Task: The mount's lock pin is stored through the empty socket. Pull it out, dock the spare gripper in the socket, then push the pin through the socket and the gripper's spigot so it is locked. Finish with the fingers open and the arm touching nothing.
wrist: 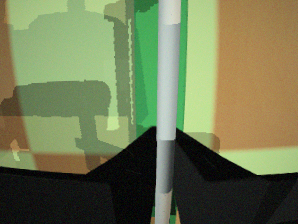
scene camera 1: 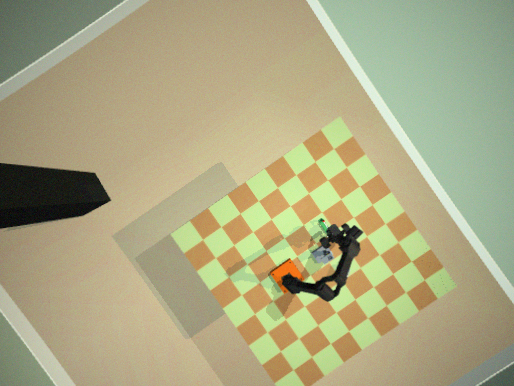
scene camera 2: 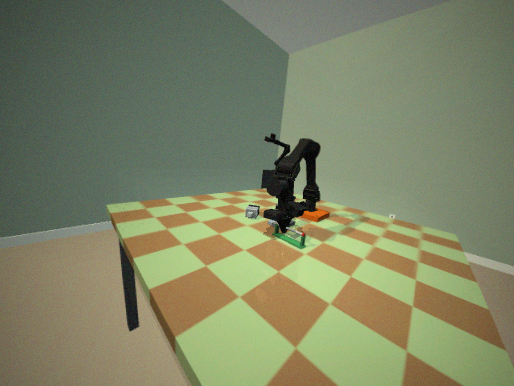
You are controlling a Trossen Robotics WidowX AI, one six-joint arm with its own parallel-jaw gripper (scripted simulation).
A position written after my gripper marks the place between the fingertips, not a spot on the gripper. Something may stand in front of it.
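Gripper visible: I see my gripper (scene camera 2: 284, 232) and, likewise, the same gripper (wrist: 163, 134).
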